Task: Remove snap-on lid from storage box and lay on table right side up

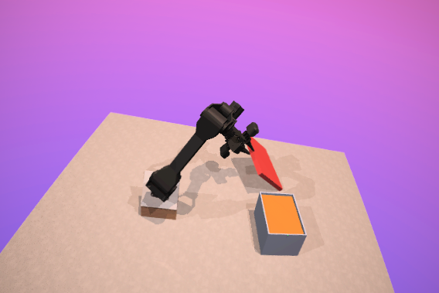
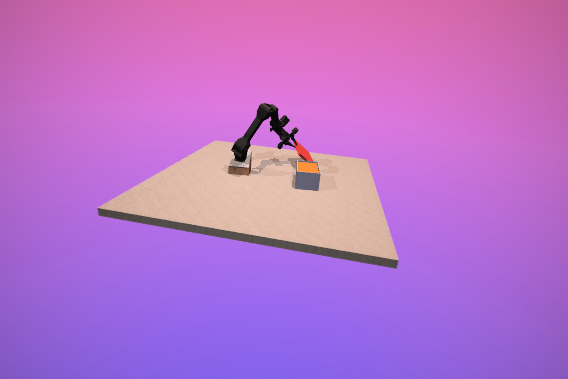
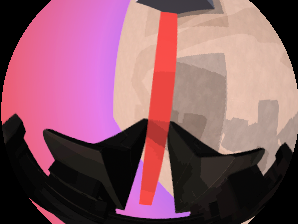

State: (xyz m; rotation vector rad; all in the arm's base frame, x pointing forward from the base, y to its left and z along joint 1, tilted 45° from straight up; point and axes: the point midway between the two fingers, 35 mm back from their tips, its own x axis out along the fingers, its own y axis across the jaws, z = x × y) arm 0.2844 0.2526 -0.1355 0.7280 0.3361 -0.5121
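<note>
Right now the red lid is 6 cm ahead of my gripper tip, 3 cm to the left of it and 5 cm below it. Round my gripper tip: grey storage box (11 cm ahead, 31 cm to the right, 8 cm below).
</note>
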